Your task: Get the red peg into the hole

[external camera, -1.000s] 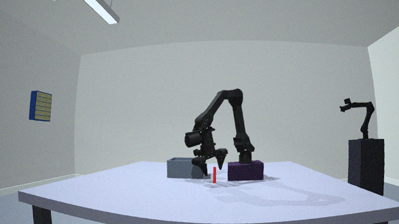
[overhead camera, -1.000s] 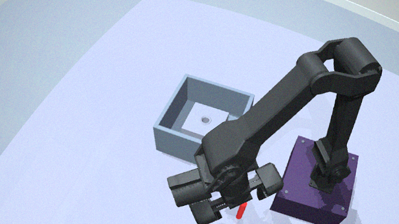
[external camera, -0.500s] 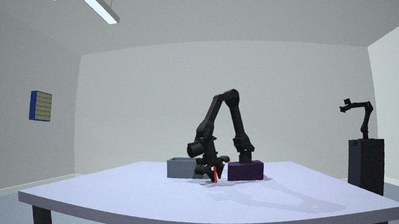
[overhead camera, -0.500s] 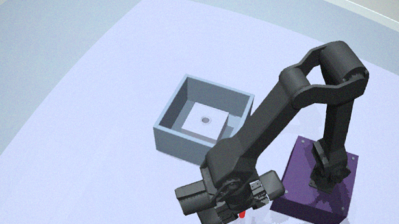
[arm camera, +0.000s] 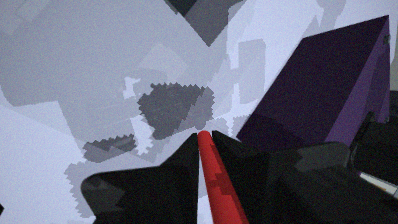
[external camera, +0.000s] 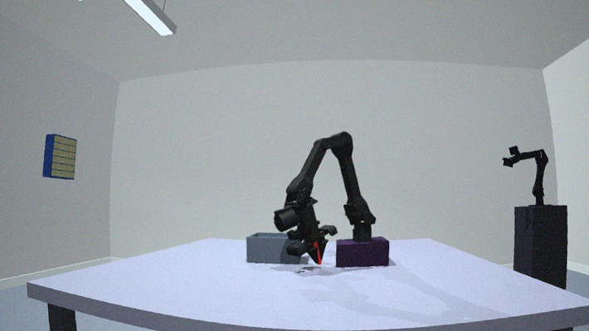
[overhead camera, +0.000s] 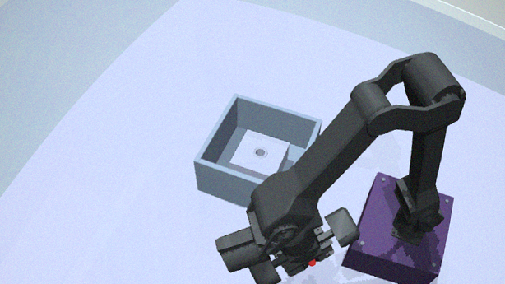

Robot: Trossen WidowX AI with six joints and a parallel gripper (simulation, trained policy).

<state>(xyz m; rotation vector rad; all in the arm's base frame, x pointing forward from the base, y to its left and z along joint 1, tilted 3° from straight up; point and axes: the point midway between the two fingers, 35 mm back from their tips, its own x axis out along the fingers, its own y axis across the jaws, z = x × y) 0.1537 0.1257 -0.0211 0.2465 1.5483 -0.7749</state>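
Now: the pale plate 190 mm ahead of my gripper tip, 140 mm to the right of it and 20 mm above it. The rest, counted from my gripper tip: red peg 10 mm to the left, 30 mm above; then grey box 190 mm ahead, 140 mm to the right.
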